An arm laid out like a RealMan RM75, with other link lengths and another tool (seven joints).
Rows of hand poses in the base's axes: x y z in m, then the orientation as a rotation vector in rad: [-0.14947, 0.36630, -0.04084, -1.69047, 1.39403, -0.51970]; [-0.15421, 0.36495, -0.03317, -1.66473, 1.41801, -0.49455]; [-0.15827, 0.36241, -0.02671, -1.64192, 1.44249, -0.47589]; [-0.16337, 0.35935, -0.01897, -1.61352, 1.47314, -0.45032]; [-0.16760, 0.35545, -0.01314, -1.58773, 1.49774, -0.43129]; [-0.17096, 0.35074, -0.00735, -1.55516, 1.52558, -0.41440]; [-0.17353, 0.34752, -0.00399, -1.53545, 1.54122, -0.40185]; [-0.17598, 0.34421, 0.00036, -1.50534, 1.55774, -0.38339]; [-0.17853, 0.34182, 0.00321, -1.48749, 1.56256, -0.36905]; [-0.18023, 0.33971, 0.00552, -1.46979, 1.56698, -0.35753]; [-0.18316, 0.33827, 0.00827, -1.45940, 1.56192, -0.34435]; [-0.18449, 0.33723, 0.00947, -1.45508, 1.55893, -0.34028]
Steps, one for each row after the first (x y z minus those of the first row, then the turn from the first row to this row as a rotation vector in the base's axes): [-0.00474, -0.00135, 0.00767, 0.02906, 0.01367, -0.01442]; [-0.00880, -0.00389, 0.01413, 0.05205, 0.02639, -0.03079]; [-0.01390, -0.00695, 0.02187, 0.08155, 0.04383, -0.05058]; [-0.01813, -0.01085, 0.02770, 0.10621, 0.05614, -0.06825]; [-0.02149, -0.01556, 0.03349, 0.13363, 0.06677, -0.09137]; [-0.02406, -0.01878, 0.03685, 0.15153, 0.07377, -0.10385]; [-0.02651, -0.02209, 0.04120, 0.17971, 0.07988, -0.11862]; [-0.02906, -0.02448, 0.04405, 0.19916, 0.08221, -0.12302]; [-0.03076, -0.02659, 0.04636, 0.21703, 0.08308, -0.12822]; [-0.03369, -0.02803, 0.04911, 0.23255, 0.08204, -0.12400]; [-0.03502, -0.02907, 0.05031, 0.23842, 0.08037, -0.12220]
